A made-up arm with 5 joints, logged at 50 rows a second.
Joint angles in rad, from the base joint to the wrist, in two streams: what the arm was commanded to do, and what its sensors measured. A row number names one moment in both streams.
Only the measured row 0 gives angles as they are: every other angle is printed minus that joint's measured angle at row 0.
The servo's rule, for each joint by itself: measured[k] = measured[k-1] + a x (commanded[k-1-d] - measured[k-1]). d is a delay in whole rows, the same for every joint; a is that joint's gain. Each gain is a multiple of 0.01, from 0.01 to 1. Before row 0 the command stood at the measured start. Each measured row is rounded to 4 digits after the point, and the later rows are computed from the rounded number. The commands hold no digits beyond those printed.
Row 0, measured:
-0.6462, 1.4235, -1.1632, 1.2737, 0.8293
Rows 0 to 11, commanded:
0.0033, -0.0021, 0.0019, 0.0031, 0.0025
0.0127, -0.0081, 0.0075, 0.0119, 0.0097
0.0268, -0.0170, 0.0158, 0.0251, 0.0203
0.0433, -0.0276, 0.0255, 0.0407, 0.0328
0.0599, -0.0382, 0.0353, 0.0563, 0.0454
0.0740, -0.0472, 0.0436, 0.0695, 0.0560
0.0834, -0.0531, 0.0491, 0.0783, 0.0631
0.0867, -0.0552, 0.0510, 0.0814, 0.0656
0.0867, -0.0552, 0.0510, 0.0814, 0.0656
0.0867, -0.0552, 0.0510, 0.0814, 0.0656
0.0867, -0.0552, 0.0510, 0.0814, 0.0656
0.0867, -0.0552, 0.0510, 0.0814, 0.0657
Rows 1 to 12, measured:
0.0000, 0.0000, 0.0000, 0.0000, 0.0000
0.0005, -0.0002, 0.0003, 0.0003, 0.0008
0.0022, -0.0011, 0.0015, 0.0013, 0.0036
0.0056, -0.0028, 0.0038, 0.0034, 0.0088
0.0109, -0.0055, 0.0073, 0.0068, 0.0162
0.0178, -0.0091, 0.0118, 0.0113, 0.0253
0.0257, -0.0133, 0.0169, 0.0165, 0.0348
0.0338, -0.0177, 0.0221, 0.0221, 0.0436
0.0412, -0.0218, 0.0267, 0.0274, 0.0504
0.0476, -0.0255, 0.0306, 0.0323, 0.0551
0.0531, -0.0288, 0.0339, 0.0367, 0.0584
0.0578, -0.0317, 0.0366, 0.0407, 0.0606
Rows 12 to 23, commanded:
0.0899, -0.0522, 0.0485, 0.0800, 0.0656
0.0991, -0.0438, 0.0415, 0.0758, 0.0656
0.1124, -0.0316, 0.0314, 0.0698, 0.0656
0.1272, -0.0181, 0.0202, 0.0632, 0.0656
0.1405, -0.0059, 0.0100, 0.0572, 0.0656
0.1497, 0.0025, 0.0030, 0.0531, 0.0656
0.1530, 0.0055, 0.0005, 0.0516, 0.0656
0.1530, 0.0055, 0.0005, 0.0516, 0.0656
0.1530, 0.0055, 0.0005, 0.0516, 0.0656
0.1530, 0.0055, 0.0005, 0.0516, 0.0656
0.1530, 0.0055, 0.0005, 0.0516, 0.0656
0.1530, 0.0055, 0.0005, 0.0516, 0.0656
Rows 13 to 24, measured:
0.0618, -0.0343, 0.0389, 0.0444, 0.0622
0.0657, -0.0363, 0.0404, 0.0476, 0.0633
0.0704, -0.0371, 0.0406, 0.0501, 0.0640
0.0763, -0.0365, 0.0391, 0.0519, 0.0645
0.0834, -0.0345, 0.0361, 0.0529, 0.0648
0.0914, -0.0314, 0.0319, 0.0533, 0.0650
0.0996, -0.0277, 0.0273, 0.0533, 0.0652
0.1071, -0.0240, 0.0230, 0.0531, 0.0653
0.1135, -0.0208, 0.0194, 0.0530, 0.0654
0.1190, -0.0179, 0.0164, 0.0529, 0.0655
0.1238, -0.0153, 0.0139, 0.0528, 0.0655
0.1279, -0.0130, 0.0118, 0.0527, 0.0655

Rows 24 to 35, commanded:
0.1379, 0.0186, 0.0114, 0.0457, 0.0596
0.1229, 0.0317, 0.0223, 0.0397, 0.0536
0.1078, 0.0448, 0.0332, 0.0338, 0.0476
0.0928, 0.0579, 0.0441, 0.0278, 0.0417
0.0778, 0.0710, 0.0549, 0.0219, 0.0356
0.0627, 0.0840, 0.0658, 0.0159, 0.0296
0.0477, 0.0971, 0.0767, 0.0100, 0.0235
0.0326, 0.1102, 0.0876, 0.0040, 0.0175
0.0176, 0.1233, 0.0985, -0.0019, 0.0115
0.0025, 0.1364, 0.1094, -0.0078, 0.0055
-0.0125, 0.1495, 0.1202, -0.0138, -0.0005
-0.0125, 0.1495, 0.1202, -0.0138, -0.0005
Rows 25 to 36, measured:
0.1314, -0.0110, 0.0100, 0.0526, 0.0655
0.1323, -0.0077, 0.0102, 0.0520, 0.0637
0.1310, -0.0034, 0.0121, 0.0509, 0.0606
0.1278, 0.0019, 0.0155, 0.0494, 0.0566
0.1229, 0.0081, 0.0201, 0.0475, 0.0520
0.1166, 0.0150, 0.0257, 0.0452, 0.0469
0.1091, 0.0226, 0.0321, 0.0426, 0.0415
0.1005, 0.0308, 0.0392, 0.0397, 0.0359
0.0910, 0.0395, 0.0469, 0.0365, 0.0302
0.0807, 0.0487, 0.0552, 0.0330, 0.0244
0.0698, 0.0583, 0.0639, 0.0293, 0.0185
0.0583, 0.0683, 0.0729, 0.0254, 0.0126

